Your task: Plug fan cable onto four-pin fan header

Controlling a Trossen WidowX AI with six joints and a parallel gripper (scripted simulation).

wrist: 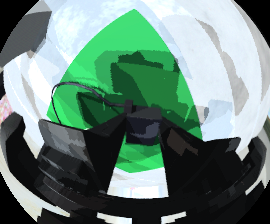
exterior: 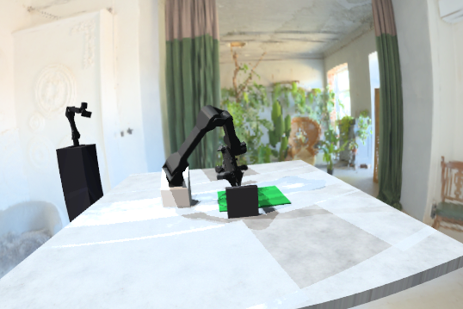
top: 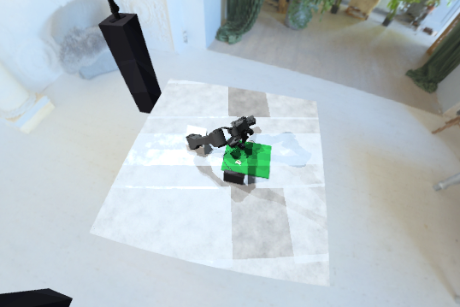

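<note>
Now: gripper tip 50 mm short of the green board, 60 mm to the left of it and 40 mm above it. Round my gripper tip: dark plug (10 mm ahead, 10 mm to the right); then white header (120 mm to the right, 30 mm below); then black fan (10 mm behind, 240 mm to the right, 30 mm above).
</note>
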